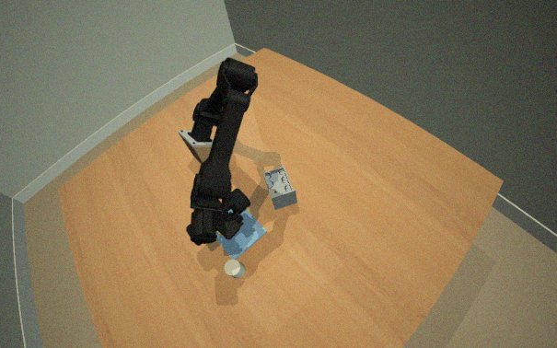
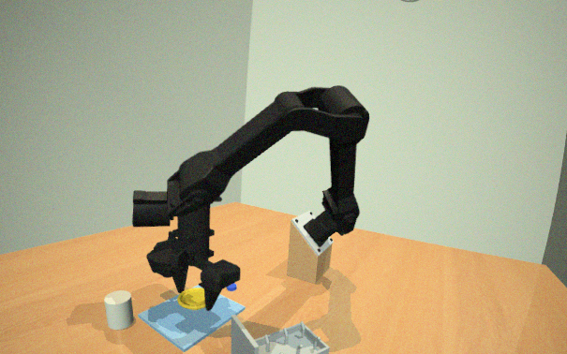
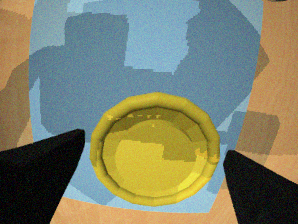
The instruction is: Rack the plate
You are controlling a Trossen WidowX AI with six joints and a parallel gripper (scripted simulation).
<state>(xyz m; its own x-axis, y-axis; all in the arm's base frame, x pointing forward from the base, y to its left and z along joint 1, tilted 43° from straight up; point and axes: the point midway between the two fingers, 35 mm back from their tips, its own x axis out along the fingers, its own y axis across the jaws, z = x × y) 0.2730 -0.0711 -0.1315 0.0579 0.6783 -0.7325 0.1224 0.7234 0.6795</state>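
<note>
Right now the yellow plate is right at my gripper tip. Round my gripper tip: grey dish rack (20 cm to the left, 3 cm ahead, 1 cm above); then small blue spoon (10 cm behind, 1 cm below); then white cup (11 cm ahead, 7 cm to the right, 1 cm above).
</note>
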